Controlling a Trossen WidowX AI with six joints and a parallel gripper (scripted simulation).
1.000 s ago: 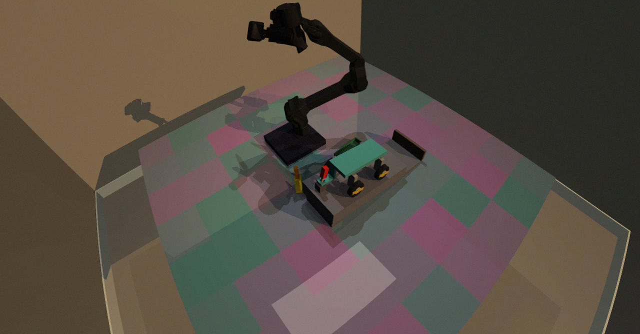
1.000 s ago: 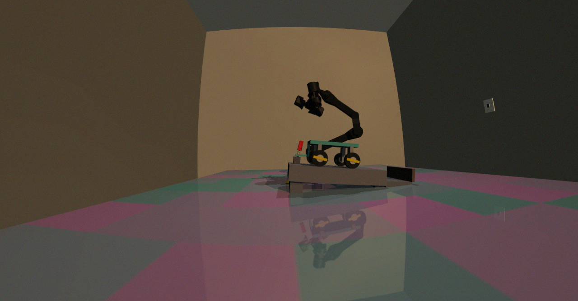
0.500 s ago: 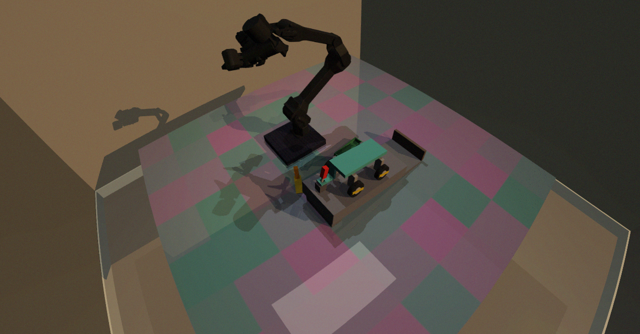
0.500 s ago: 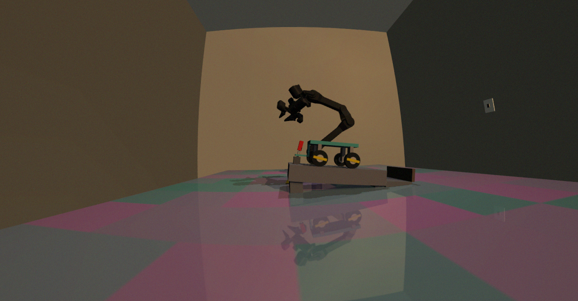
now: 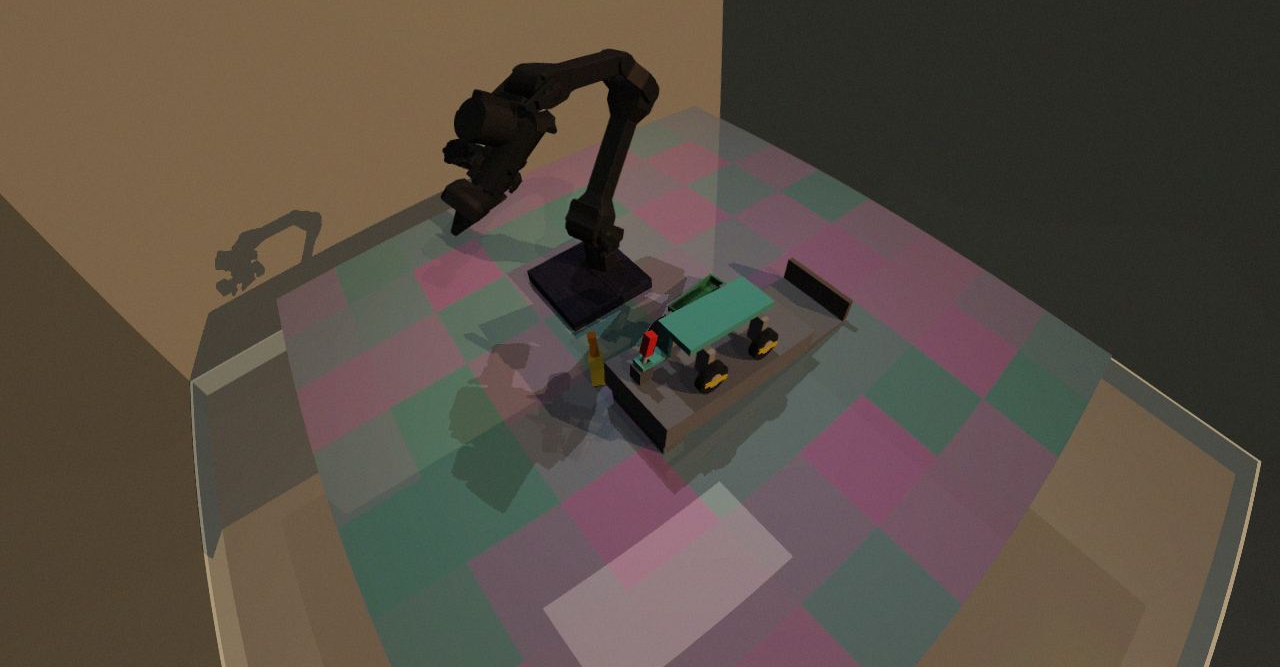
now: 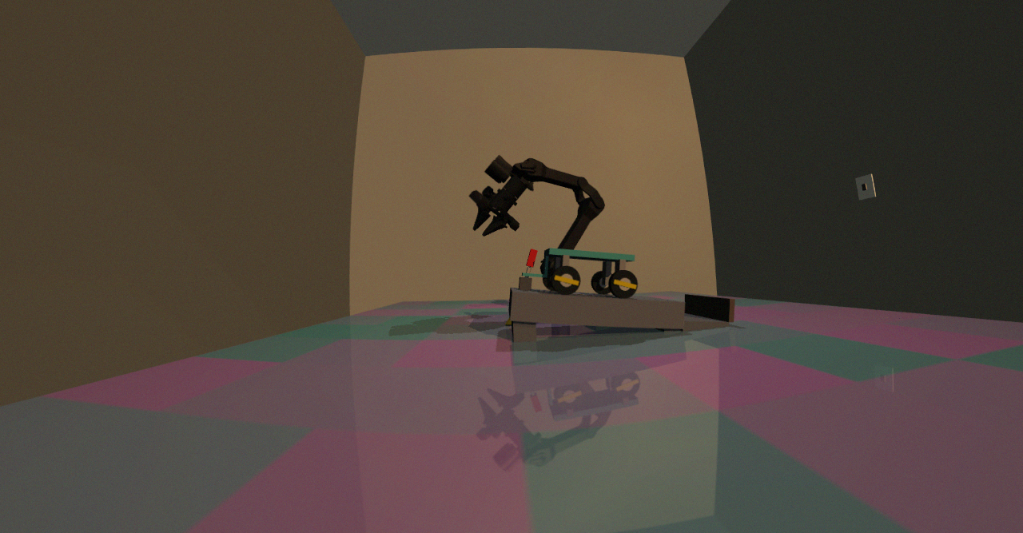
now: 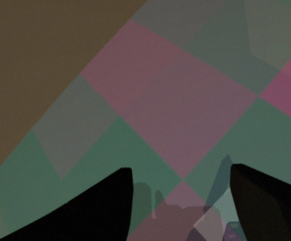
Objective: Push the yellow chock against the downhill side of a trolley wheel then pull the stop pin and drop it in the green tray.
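The yellow chock is 230 mm below my gripper tip, 190 mm ahead of it and 100 mm to the left of it. Also, from my gripper tip: trolley: 320 mm ahead, 240 mm to the left, 140 mm below; red-headed stop pin: 300 mm ahead, 130 mm to the left, 120 mm below; grey ramp: 320 mm ahead, 240 mm to the left, 200 mm below.
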